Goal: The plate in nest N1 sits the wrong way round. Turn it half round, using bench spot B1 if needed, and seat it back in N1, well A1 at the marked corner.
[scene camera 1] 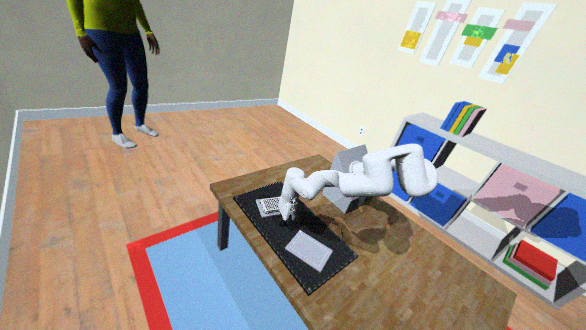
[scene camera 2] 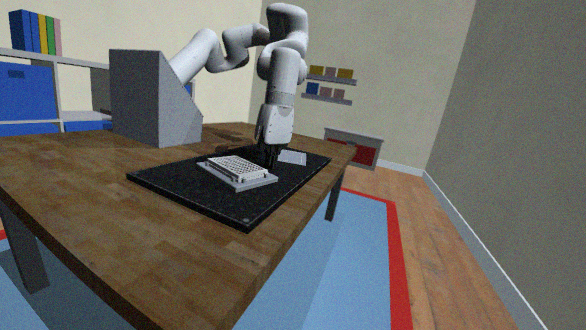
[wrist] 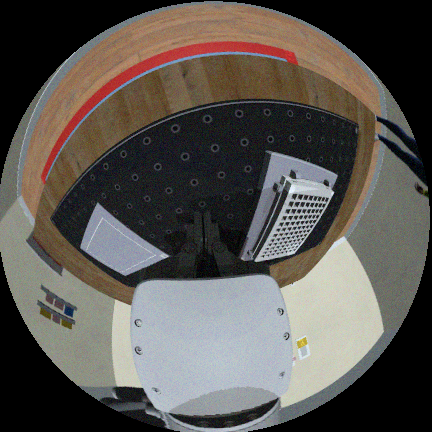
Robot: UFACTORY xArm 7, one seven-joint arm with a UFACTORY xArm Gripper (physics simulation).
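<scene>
The white plate, with its grid of wells, lies in the grey nest between small corner posts. The letters and the marked corner are too small to read. The bench spot, a pale rectangle with a thin outline, lies bare on the black mat. My gripper is shut and empty. It points down low over the mat, beside the nest on the bench-spot side, apart from the plate. Its exact height is hard to tell.
The black perforated mat lies on the wooden table. A grey pedestal carries the arm at the table's side. A shelf unit stands beyond the table, and a person stands away from it.
</scene>
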